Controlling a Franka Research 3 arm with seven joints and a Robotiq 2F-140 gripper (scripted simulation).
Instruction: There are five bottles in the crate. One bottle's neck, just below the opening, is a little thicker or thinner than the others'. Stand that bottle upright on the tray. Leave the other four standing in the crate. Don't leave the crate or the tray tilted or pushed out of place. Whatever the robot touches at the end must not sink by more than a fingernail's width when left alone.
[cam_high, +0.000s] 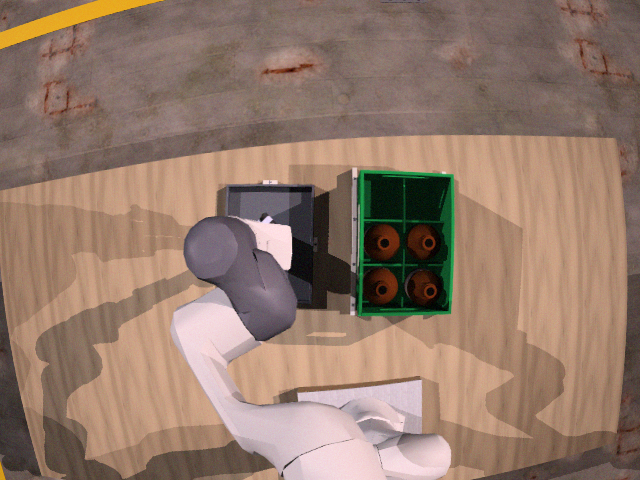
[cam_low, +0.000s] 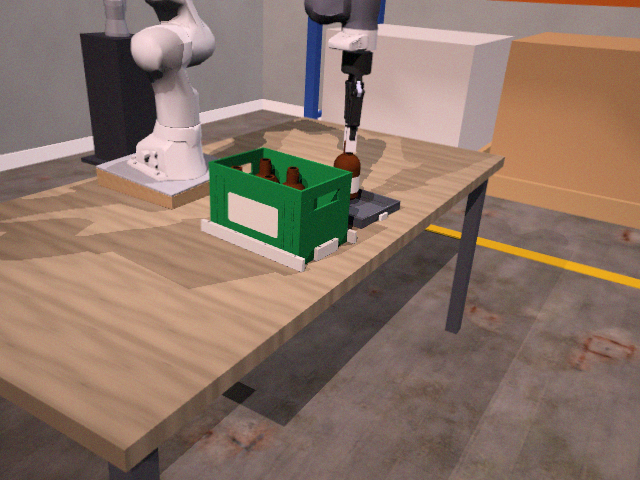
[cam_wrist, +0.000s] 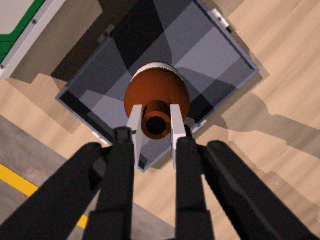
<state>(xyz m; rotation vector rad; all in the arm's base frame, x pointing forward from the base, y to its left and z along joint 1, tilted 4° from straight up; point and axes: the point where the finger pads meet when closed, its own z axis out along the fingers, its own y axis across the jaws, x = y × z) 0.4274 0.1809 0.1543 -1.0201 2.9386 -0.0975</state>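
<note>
My gripper is now 90 mm above the brown bottle. Round my hand: dark grey tray (180 mm below, 10 mm to the right); then green crate (280 mm to the right, 110 mm below, 30 mm behind).
</note>
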